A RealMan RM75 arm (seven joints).
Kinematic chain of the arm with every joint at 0, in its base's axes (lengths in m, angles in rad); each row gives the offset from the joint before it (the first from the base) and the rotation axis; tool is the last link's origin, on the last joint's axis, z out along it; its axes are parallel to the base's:
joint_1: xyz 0 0 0.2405 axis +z
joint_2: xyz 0 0 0 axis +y
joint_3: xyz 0 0 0.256 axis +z
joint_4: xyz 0 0 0 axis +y
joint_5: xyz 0 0 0.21 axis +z
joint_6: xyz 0 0 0 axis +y
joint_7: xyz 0 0 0.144 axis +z
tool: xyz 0 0 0
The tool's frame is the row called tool.
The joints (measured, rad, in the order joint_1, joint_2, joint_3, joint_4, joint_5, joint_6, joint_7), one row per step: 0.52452 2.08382 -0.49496 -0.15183 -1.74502 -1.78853 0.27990; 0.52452 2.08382 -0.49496 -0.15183 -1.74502 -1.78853 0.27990; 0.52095 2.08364 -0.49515 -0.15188 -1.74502 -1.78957 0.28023; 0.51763 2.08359 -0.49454 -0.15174 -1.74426 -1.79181 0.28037; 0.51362 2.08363 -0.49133 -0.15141 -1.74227 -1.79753 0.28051; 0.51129 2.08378 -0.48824 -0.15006 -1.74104 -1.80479 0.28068; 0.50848 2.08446 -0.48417 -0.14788 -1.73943 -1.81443 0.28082; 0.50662 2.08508 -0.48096 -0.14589 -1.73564 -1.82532 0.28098; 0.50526 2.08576 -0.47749 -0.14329 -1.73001 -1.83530 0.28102; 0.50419 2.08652 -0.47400 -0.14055 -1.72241 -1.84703 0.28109; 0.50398 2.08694 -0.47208 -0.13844 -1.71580 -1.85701 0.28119
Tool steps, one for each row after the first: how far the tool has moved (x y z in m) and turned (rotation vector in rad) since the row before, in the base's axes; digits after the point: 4 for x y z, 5 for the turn. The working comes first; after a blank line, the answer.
Tool pose at each row, in the base's axes (x y z in m, rotation vector in rad; the steps are taken from these numbers as rounded here): 0.2406 0.2816 -0.0288 -2.25754 -0.26926 1.14115; 0.2406 0.2816 -0.0288 -2.25754 -0.26926 1.14115; 0.2416 0.2807 -0.0287 -2.25722 -0.26557 1.14044; 0.2423 0.2798 -0.0284 -2.25497 -0.26231 1.14144; 0.2430 0.2787 -0.0275 -2.24792 -0.25877 1.14622; 0.2430 0.2777 -0.0267 -2.24161 -0.25711 1.15440; 0.2428 0.2763 -0.0260 -2.23319 -0.25471 1.16614; 0.2422 0.2752 -0.0250 -2.22301 -0.25420 1.17971; 0.2415 0.2744 -0.0239 -2.21084 -0.25279 1.19293; 0.2406 0.2736 -0.0225 -2.19601 -0.25218 1.20839; 0.2397 0.2731 -0.0213 -2.18430 -0.25317 1.22150

0.0000 0.0000 0.0000 0.00000 0.00000 0.00000; 0.0010 -0.0009 0.0001 -0.00038 0.00055 -0.00283; 0.0007 -0.0009 0.0003 0.00068 0.00224 -0.00235; 0.0007 -0.0011 0.0009 0.00315 0.00647 -0.00223; 0.0000 -0.0010 0.0008 0.00168 0.00779 0.00052; -0.0002 -0.0014 0.0007 0.00183 0.01094 0.00092; -0.0006 -0.0011 0.0010 0.00301 0.01231 0.00251; -0.0007 -0.0008 0.0011 0.00447 0.01313 0.00133; -0.0009 -0.0008 0.0014 0.00590 0.01537 0.00217; -0.0009 -0.0005 0.0012 0.00463 0.01233 0.00312
